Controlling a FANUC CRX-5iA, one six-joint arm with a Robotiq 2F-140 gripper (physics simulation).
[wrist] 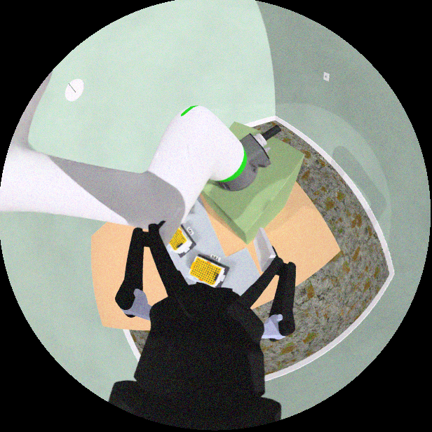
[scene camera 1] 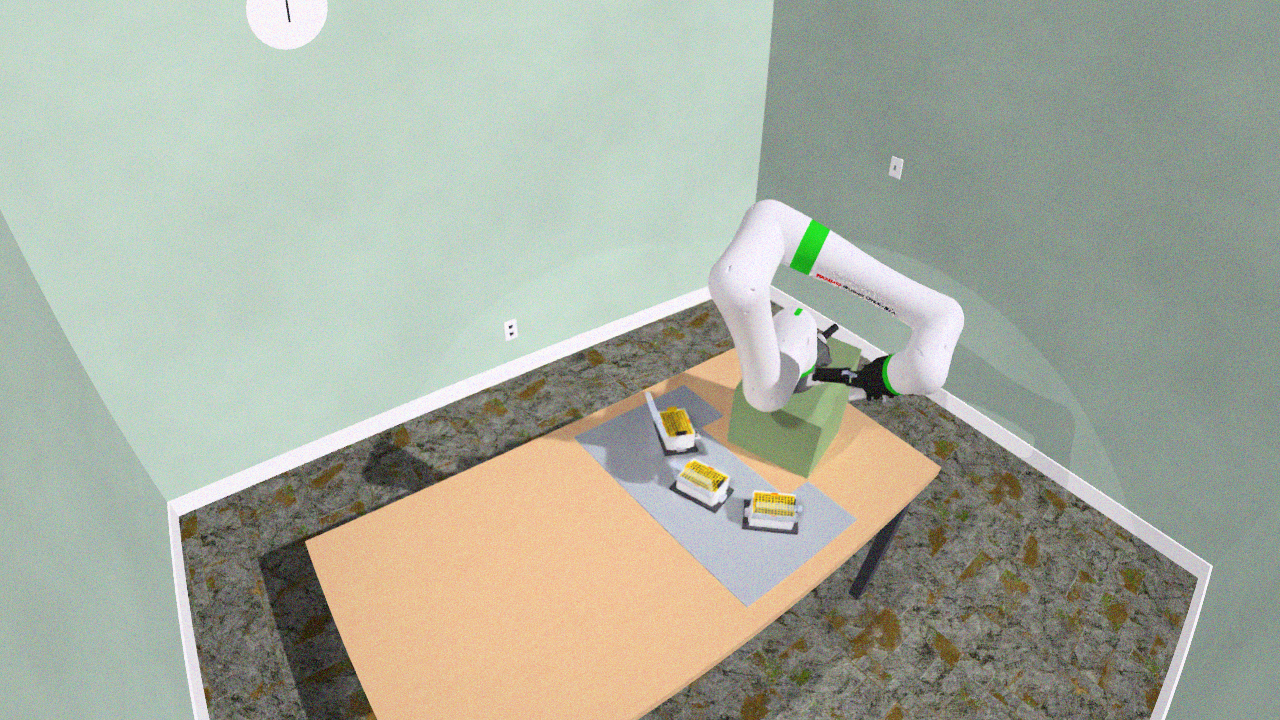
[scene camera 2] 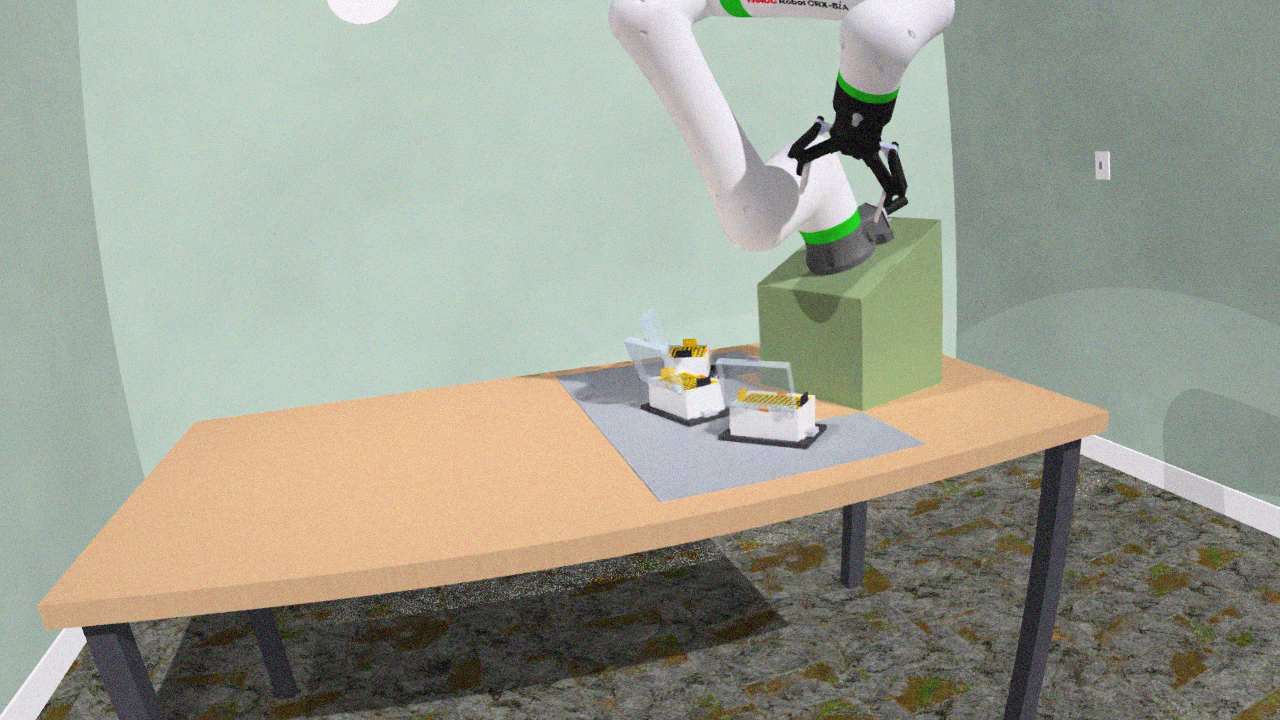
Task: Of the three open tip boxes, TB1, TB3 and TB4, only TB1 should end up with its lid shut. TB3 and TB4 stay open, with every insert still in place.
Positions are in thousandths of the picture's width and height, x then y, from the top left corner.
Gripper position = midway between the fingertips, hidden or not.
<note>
In view: the gripper (scene camera 2: 657, 281), a clear lid (scene camera 1: 533, 659), a grey mat (scene camera 1: 586, 783) and a TB4 (scene camera 2: 624, 598).
The gripper is seen too in the wrist view (wrist: 508, 522) and in scene camera 1 (scene camera 1: 648, 538). The grey mat shows as well in the wrist view (wrist: 561, 633) and in scene camera 2 (scene camera 2: 527, 641). The TB4 is seen too in scene camera 1 (scene camera 1: 586, 727).
</note>
